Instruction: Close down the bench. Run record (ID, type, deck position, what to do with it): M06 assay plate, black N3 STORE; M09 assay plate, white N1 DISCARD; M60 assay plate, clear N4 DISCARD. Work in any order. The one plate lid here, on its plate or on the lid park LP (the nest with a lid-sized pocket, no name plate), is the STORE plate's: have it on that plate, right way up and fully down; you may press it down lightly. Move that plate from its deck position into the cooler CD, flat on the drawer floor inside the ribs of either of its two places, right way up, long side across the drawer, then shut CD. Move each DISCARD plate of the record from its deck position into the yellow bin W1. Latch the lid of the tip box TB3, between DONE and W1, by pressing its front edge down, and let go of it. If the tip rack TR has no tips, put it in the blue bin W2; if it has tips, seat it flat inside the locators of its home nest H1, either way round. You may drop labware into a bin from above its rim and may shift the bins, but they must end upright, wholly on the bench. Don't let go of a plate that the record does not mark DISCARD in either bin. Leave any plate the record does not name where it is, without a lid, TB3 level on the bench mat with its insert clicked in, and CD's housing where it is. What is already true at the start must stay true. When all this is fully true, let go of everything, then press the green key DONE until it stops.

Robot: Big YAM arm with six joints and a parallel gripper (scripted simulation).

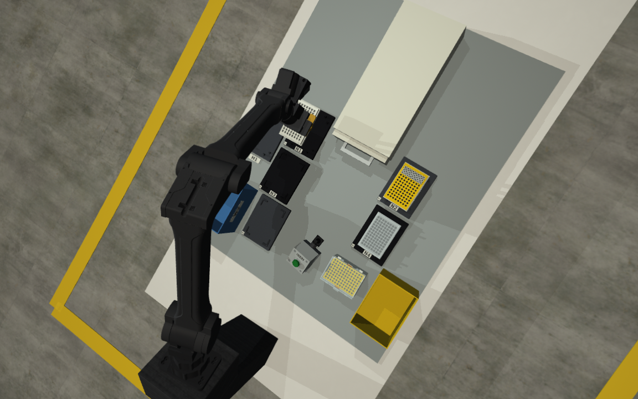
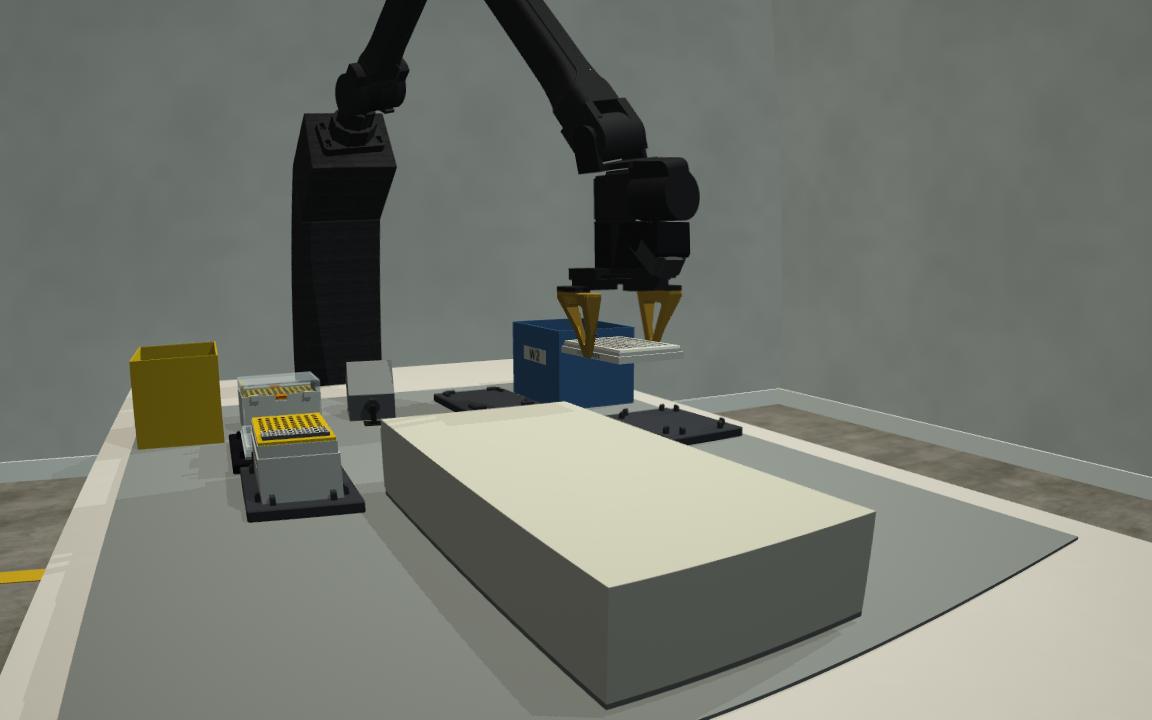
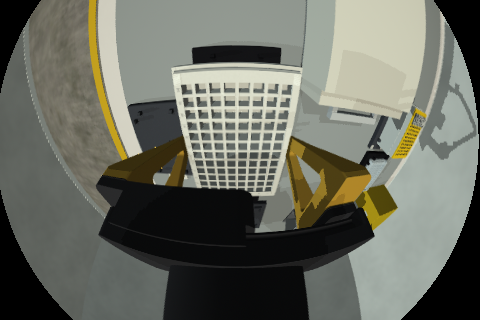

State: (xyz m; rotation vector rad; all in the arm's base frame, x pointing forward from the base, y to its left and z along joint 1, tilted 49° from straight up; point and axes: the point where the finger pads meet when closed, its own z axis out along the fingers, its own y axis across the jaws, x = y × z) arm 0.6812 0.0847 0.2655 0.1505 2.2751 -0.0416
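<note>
My gripper is now 460 mm past the yellow bin W1, 430 mm to the left of it and 90 mm above it. Also, from my hand: home nest H1 (150 mm to the left, 120 mm below, 60 mm behind); white plate (right at my hand); nest N1 (120 mm below, 10 mm behind).
</note>
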